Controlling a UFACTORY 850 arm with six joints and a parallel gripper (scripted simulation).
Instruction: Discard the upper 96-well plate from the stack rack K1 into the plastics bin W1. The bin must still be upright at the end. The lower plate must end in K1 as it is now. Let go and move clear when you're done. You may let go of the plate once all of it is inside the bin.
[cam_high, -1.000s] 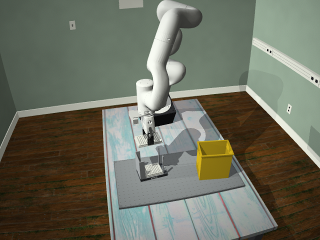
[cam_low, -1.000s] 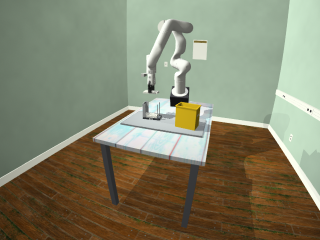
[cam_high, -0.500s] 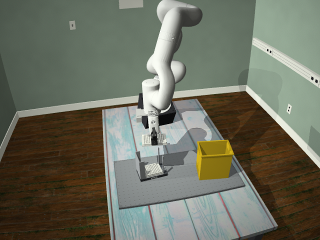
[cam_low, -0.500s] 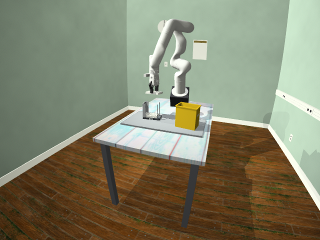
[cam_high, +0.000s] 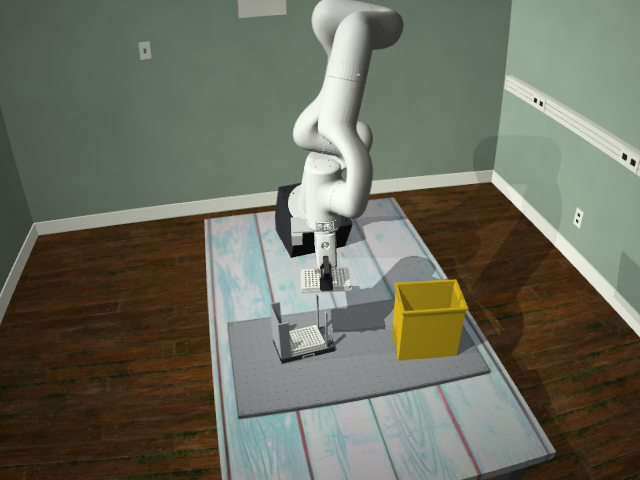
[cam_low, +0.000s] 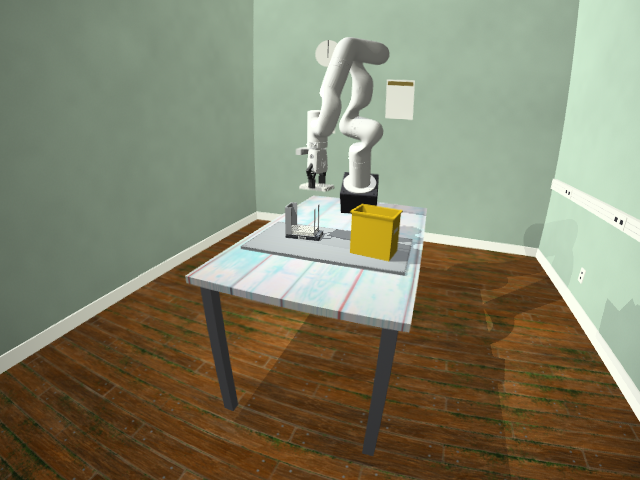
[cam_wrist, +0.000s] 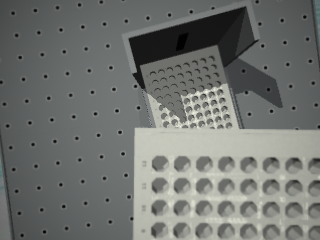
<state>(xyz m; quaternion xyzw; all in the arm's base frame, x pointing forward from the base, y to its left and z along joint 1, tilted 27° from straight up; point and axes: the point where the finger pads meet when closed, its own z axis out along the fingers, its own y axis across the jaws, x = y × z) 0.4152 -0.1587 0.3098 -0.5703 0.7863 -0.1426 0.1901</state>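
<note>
The yellow plastics bin lies 10 cm ahead of my hand, 26 cm to the left of it and 16 cm below it.
</note>
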